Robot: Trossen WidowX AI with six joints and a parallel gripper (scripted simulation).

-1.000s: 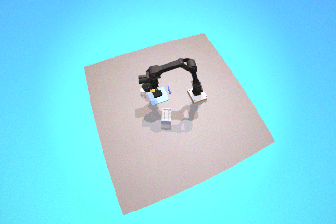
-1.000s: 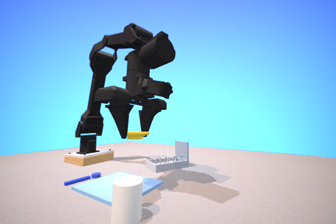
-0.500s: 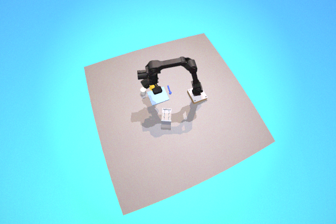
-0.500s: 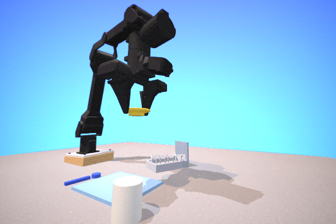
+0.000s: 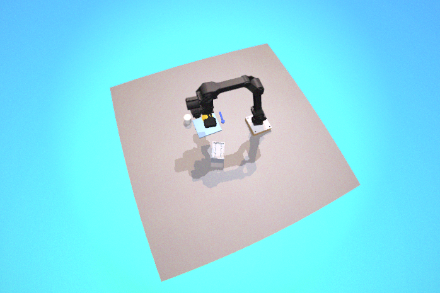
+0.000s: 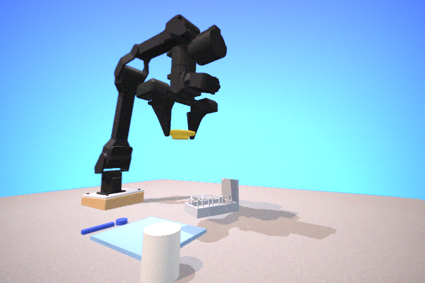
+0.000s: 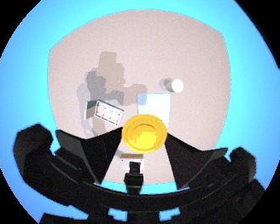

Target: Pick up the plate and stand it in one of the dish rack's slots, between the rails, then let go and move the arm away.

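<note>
Now: the grey dish rack 16 cm below my gripper tip, 14 cm to the left of it and 3 cm behind it. Also, from my gripper tip: yellow plate 1 cm above; then white cup 15 cm below, 11 cm to the right, 11 cm ahead; then blue spoon 18 cm below, 11 cm behind, 8 cm to the right.
</note>
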